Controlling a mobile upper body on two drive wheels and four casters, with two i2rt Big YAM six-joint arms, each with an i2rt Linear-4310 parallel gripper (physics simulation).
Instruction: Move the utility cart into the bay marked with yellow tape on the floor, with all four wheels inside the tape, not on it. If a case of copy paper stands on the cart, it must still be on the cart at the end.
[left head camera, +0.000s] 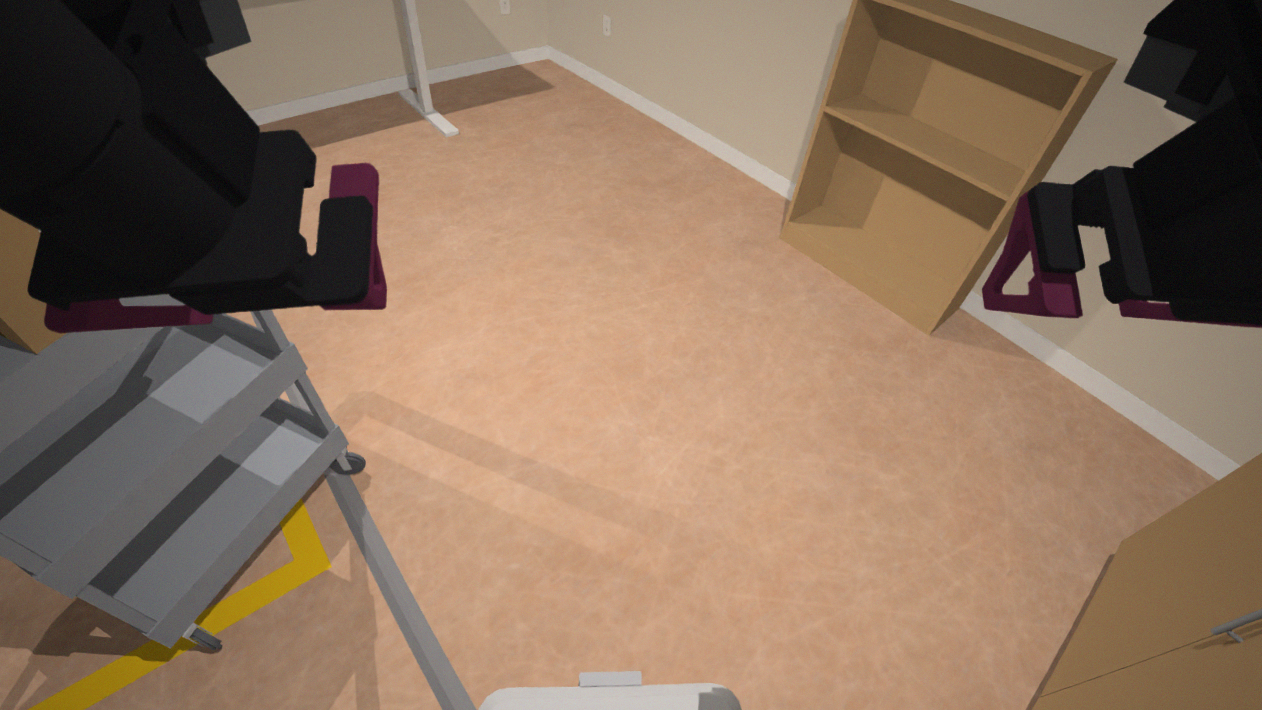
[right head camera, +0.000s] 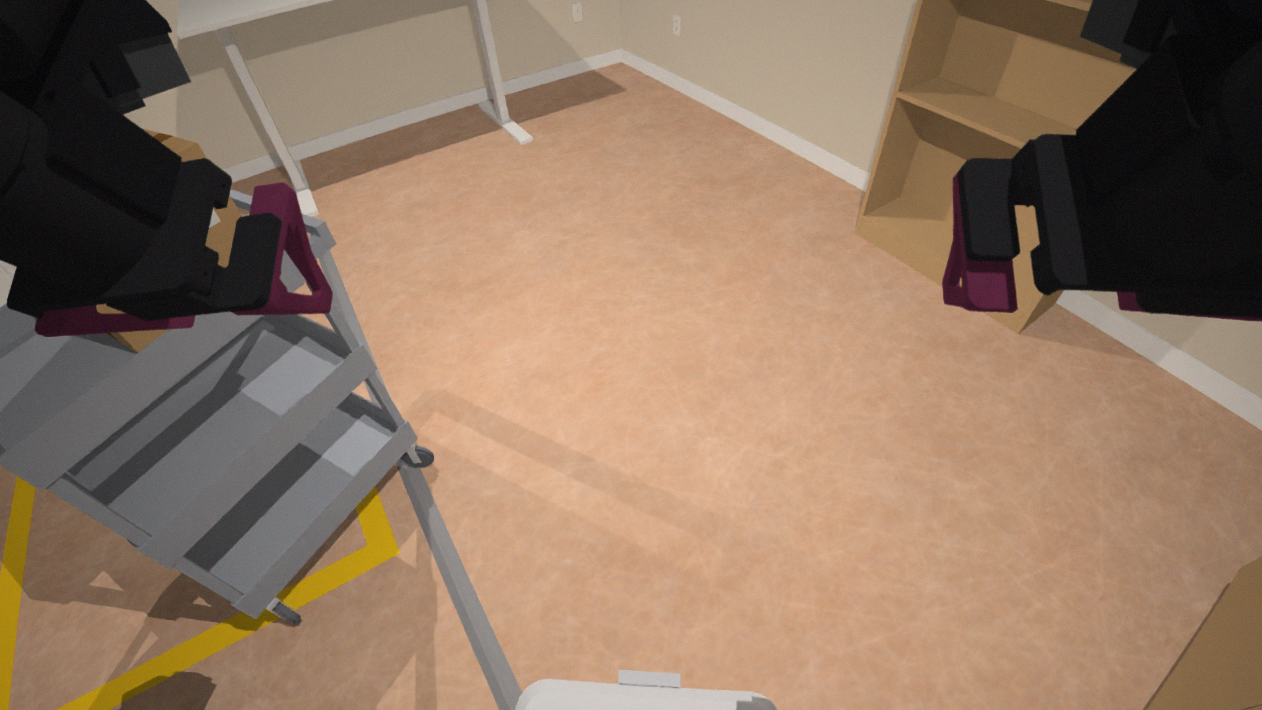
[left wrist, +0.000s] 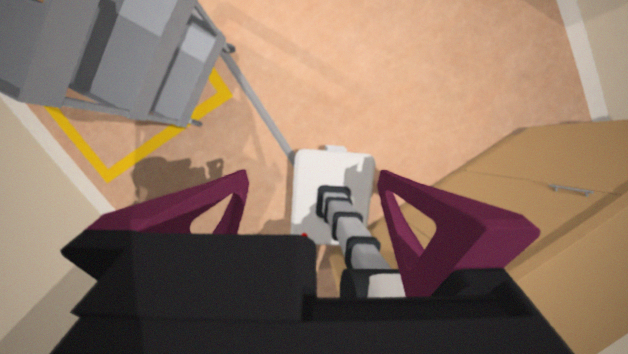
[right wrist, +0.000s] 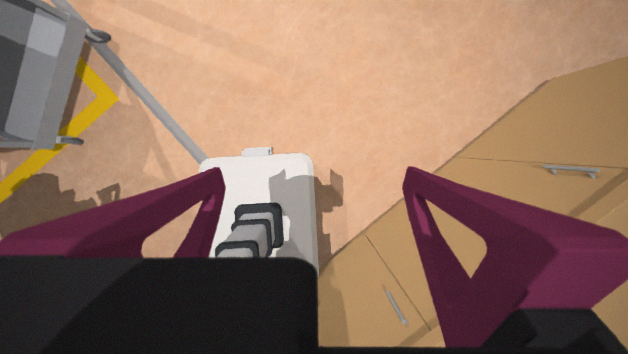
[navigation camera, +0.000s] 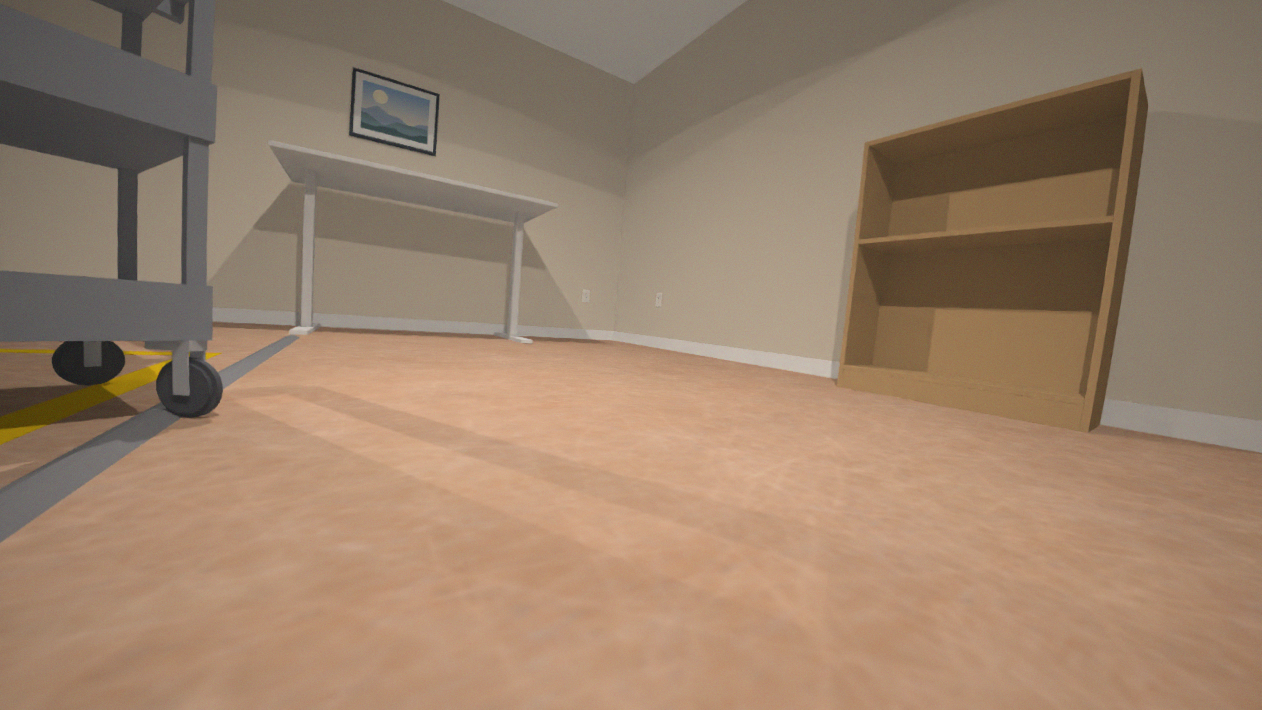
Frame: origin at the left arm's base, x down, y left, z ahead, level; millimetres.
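Where they show: left gripper, fingertip midpoint: (left head camera: 296, 304) (right head camera: 259, 310) (left wrist: 313, 177); right gripper, fingertip midpoint: (left head camera: 1054, 302) (right head camera: 1033, 295) (right wrist: 313, 177).
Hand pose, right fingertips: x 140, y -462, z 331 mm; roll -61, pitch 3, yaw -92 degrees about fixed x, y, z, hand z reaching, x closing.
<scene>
Things, the pixels of their top centre, and the offset from my right fingertips. "spot": a spot on its surface instead. Level surfaces: height alone.
- brown case, middle of its top: (right head camera: 89, 174) dx +198, dy +1258, dz +545 mm
- white table, its level: dx +345 mm
- wooden cabinet, surface spot: (left head camera: 1173, 600) spot: dx +783, dy -879, dz +25 mm
The grey utility cart (left head camera: 176, 468) (right head camera: 264, 459) (navigation camera: 105, 309) stands at the left, over the yellow tape (left head camera: 264, 589) (right head camera: 335, 578) (left wrist: 107, 172) (right wrist: 97, 102). One near wheel (left head camera: 353, 462) (right head camera: 423, 456) (navigation camera: 189, 386) is outside the tape corner. The other near wheel (left head camera: 207, 637) (right head camera: 284, 611) is at the tape's outer edge. The far wheels are mostly hidden. A brown case (left head camera: 17, 282) (right head camera: 183, 148) shows partly on the cart's top, behind my left gripper (left head camera: 251, 310) (right head camera: 207, 317) (left wrist: 313, 173), which is open and empty. My right gripper (left head camera: 1098, 310) (right wrist: 313, 177) is open and empty, away from the cart.
A grey floor strip (left head camera: 397, 574) (navigation camera: 105, 450) runs past the cart to my white base (left head camera: 608, 697) (left wrist: 320, 165). A wooden bookshelf (left head camera: 882, 123) (navigation camera: 988, 233) stands by the wall. A white table (navigation camera: 414, 185) stands at the back. A wooden cabinet (left head camera: 1173, 600) (right wrist: 550, 125) is at the right.
</scene>
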